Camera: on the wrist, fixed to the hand. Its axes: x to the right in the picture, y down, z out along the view.
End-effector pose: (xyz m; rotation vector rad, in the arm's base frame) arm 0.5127 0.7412 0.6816 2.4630 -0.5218 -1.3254
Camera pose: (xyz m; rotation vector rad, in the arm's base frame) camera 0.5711 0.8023 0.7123 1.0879 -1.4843 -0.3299
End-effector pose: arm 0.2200 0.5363 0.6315 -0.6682 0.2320 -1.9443
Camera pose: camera 0.1479 0.5687 0.5886 -0.2464 0.9565 -0.3970
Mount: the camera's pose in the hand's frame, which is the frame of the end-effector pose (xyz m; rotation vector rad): -0.0201 -0.0517 -0.0708 -0.3853 0.2425 1.6108
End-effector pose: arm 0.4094 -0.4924 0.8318 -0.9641 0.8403 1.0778
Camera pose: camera 0.4473 -0.5739 0.8361 0.5823 -1.7080 -2.5567
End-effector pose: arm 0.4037 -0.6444 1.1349 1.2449 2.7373 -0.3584
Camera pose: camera 0.3775 -0.6735 1.2159 2.7352 1.0000 0.4734
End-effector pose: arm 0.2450 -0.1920 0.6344 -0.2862 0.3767 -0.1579
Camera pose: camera 0.1943 -0.2543 0.5939 -0.2689 0.7774 1.4859
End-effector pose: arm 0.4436 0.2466 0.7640 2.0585 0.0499 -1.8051
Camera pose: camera 0.4924 0.3213 0.7753 1.1966 -0.8454 -0.4579
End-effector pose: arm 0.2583 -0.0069 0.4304 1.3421 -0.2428 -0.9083
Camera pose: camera 0.2682 0.0608 0.3720 0.5253 -0.7502 0.5508
